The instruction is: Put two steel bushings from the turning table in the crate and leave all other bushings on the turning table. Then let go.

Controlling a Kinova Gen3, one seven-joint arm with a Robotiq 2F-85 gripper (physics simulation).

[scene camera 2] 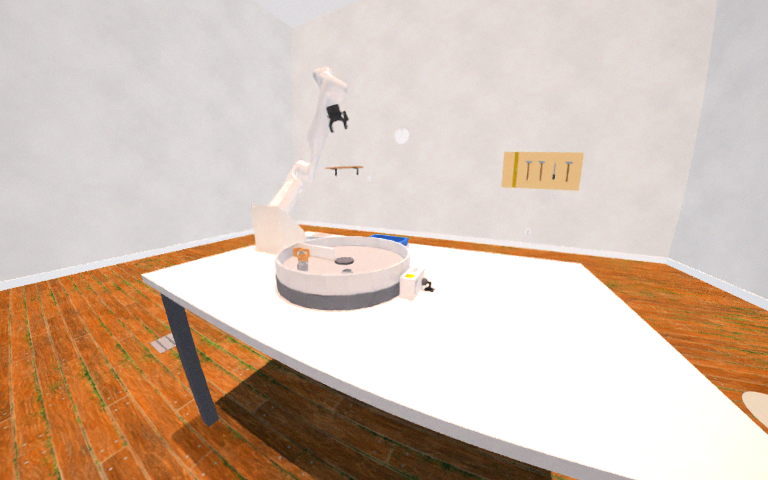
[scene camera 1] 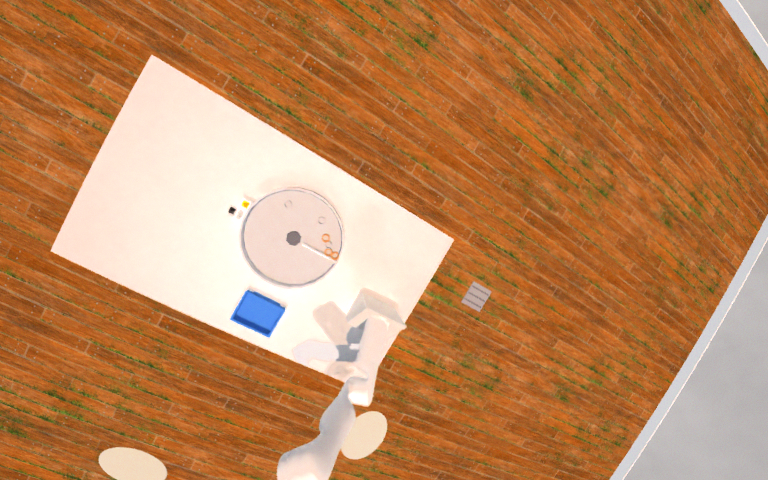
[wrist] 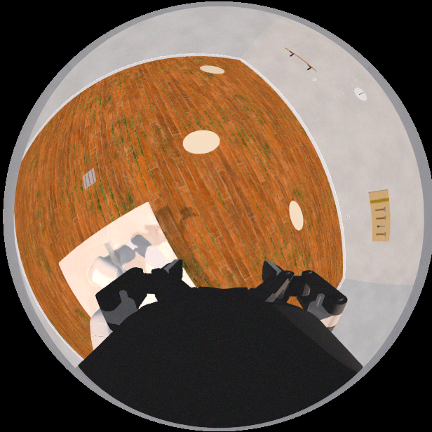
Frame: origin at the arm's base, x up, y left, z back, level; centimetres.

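Seen in the pictures: gripper, between the fingertips: (scene camera 2: 339, 131); arm's base, origin of its link: (scene camera 2: 275, 214) (scene camera 1: 377, 321).
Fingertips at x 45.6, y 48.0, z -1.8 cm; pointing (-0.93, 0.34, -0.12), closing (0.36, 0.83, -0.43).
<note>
Pixels of each thing's top centre, then the offset from my fingertips to it. "pt": a spot on its surface instead.
- copper bushing, centre of its top: (scene camera 1: 325, 238) dz -34.5, dx -54.6, dy -66.9 cm
- blue crate, centre of its top: (scene camera 2: 385, 238) (scene camera 1: 257, 314) dz -42.3, dx -57.5, dy -22.4 cm
- dark centre hub, centre of its top: (scene camera 2: 344, 259) (scene camera 1: 293, 238) dz -45.8, dx -56.4, dy -59.8 cm
- white bar, a spot on its surface: (scene camera 2: 321, 251) (scene camera 1: 313, 248) pt dz -36.7, dx -54.7, dy -60.4 cm
- small control box, centre of its top: (scene camera 2: 413, 272) (scene camera 1: 241, 210) dz -69.2, dx -56.6, dy -59.1 cm
The round turning table (scene camera 1: 263, 243) (scene camera 2: 339, 283) stands mid-table. On it in scene camera 1, one steel bushing (scene camera 1: 284, 204) lies at the top and another steel bushing (scene camera 1: 318, 220) at the upper right. A third, partly seen steel ring lies among three copper-coloured bushings by the white bar; one copper bushing (scene camera 1: 322, 238) is above the other two, which lie close together at the bar. The blue crate (scene camera 1: 258, 312) (scene camera 2: 390, 240) shows no bushing inside in scene camera 1. My gripper (scene camera 2: 339, 129) (wrist: 222, 269) is open and empty, high above the table and away from the bushings.
The turning table has a raised wall, a dark centre hub (scene camera 1: 293, 238) (scene camera 2: 344, 260) and a white bar (scene camera 1: 314, 250) (scene camera 2: 321, 251) reaching outward to the wall. A small control box (scene camera 2: 410, 286) with a black knob stands beside it. The arm's base (scene camera 2: 271, 229) stands at the table's edge.
</note>
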